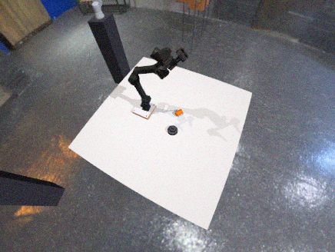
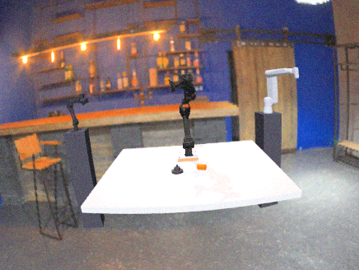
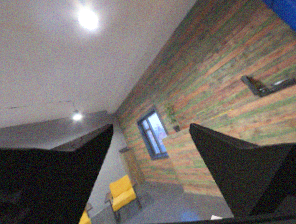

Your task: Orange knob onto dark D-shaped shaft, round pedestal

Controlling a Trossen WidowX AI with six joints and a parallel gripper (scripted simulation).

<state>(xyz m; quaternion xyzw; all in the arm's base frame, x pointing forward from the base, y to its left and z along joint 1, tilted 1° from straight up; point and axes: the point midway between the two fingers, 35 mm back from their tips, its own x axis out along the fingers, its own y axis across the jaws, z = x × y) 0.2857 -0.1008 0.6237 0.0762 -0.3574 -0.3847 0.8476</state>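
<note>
Right now the orange knob is 650 mm below my gripper tip, 160 mm to the left of it and 10 mm behind it. From my gripper tip the other things lie so: round pedestal 640 mm below, 20 mm to the right, 20 mm behind.
</note>
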